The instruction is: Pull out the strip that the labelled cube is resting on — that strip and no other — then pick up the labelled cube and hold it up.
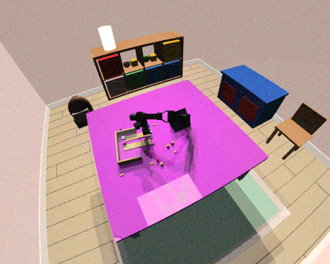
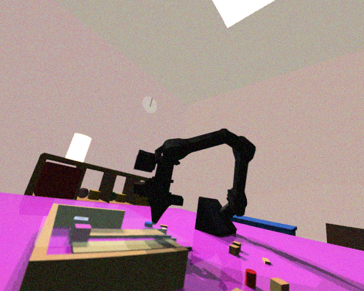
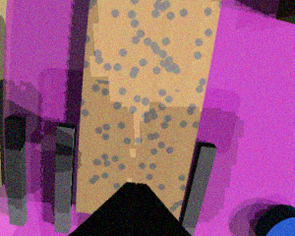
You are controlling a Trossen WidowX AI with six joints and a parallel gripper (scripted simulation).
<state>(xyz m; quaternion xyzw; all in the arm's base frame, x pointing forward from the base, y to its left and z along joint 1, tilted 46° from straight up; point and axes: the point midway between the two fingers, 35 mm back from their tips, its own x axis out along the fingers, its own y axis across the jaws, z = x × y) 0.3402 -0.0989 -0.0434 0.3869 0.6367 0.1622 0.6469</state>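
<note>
Right now my gripper tip is 90 mm short of the dotted strip, 30 mm to the left of it and 20 mm above it. From my gripper tip the other things lie so: blue disc (60 mm behind, 80 mm to the right, 20 mm below); labelled cube (200 mm ahead, 60 mm to the right, 10 mm below); red cylinder (60 mm ahead, 300 mm to the left, 20 mm below).
</note>
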